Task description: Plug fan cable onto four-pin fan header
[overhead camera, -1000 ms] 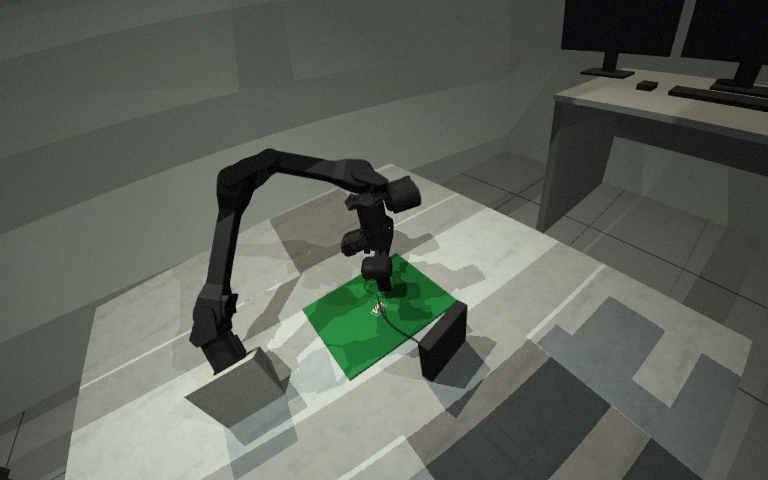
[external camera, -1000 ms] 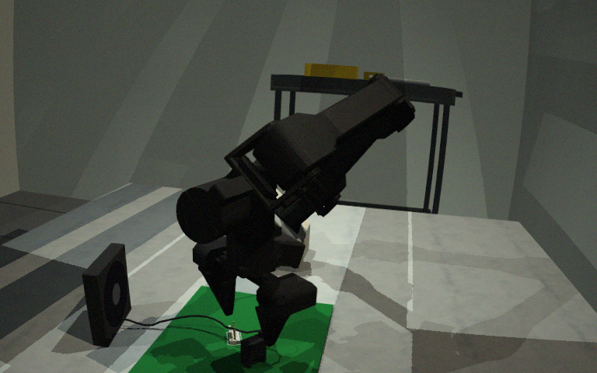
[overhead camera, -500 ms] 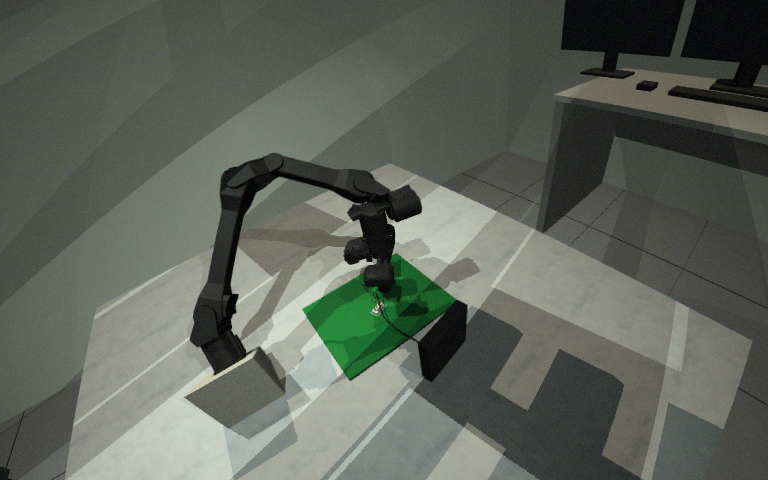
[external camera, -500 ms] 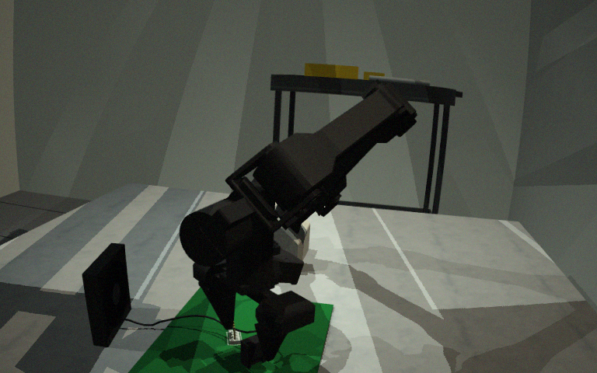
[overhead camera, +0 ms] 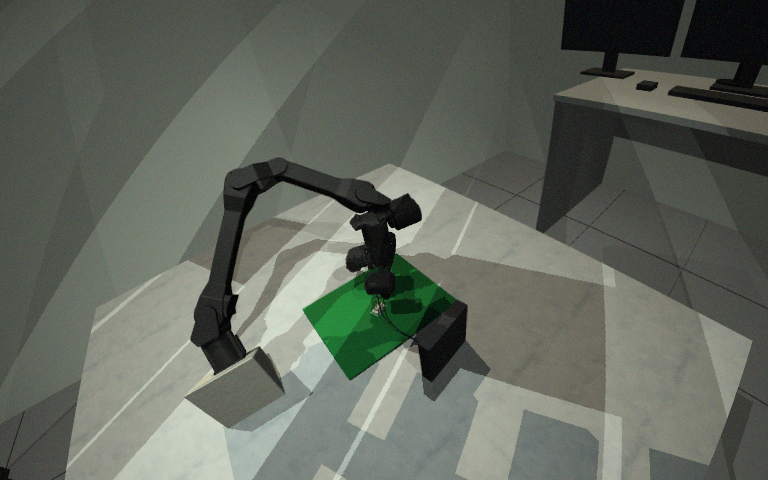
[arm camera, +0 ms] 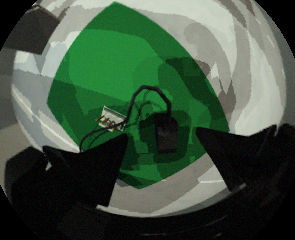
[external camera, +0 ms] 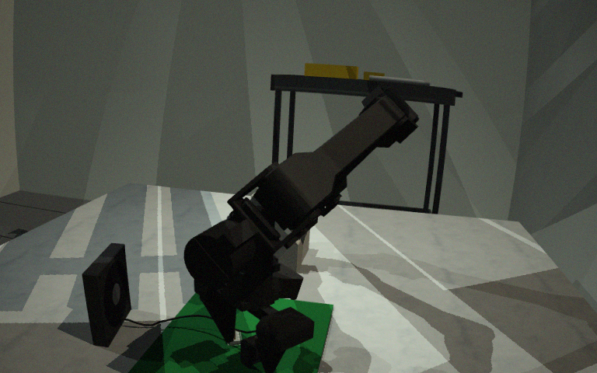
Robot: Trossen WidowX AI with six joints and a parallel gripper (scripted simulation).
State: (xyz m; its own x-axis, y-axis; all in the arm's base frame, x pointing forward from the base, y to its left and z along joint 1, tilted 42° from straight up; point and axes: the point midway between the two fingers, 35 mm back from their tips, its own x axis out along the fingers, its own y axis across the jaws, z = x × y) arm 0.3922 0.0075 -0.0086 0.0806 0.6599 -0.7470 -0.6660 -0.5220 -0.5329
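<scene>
Right now the header is 60 mm behind my gripper tip, 30 mm to the right of it and 20 mm below it. From my gripper tip the other things lie so: black fan 40 mm behind, 220 mm to the right, 40 mm above; then black plug 10 mm behind, 10 mm to the left, 10 mm above; then green board 60 mm behind, 20 mm to the right, 30 mm below.
</scene>
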